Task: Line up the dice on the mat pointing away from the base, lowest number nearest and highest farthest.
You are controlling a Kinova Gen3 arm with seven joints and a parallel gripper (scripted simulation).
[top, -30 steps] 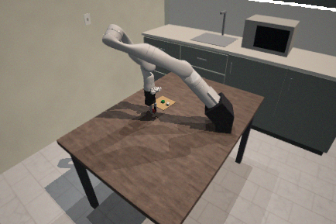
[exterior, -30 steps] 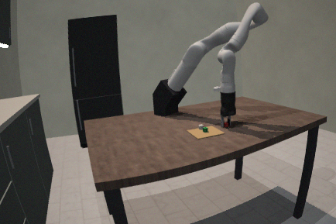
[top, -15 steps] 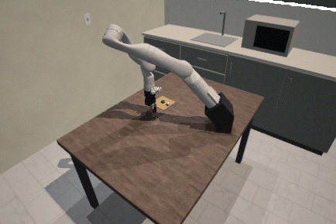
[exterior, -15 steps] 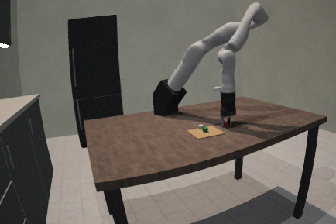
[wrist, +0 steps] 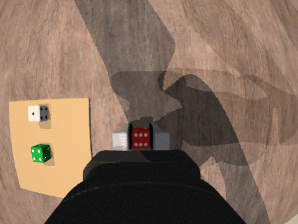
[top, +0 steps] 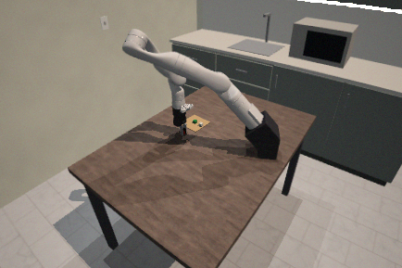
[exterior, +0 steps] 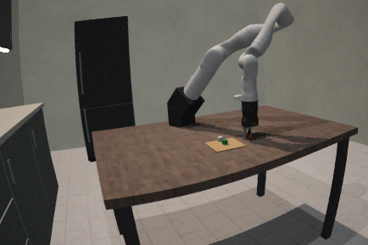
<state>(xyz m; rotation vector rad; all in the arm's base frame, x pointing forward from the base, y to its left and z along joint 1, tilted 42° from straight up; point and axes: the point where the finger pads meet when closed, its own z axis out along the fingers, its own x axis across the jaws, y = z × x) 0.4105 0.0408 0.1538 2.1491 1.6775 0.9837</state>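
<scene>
My hand is 1 cm above the red die. The rest, counted from my hand: green die: 1 cm ahead, 13 cm to the right, 1 cm below; white die: 4 cm behind, 13 cm to the right, 1 cm below; tan mat: 1 cm ahead, 13 cm to the right, 2 cm below.
</scene>
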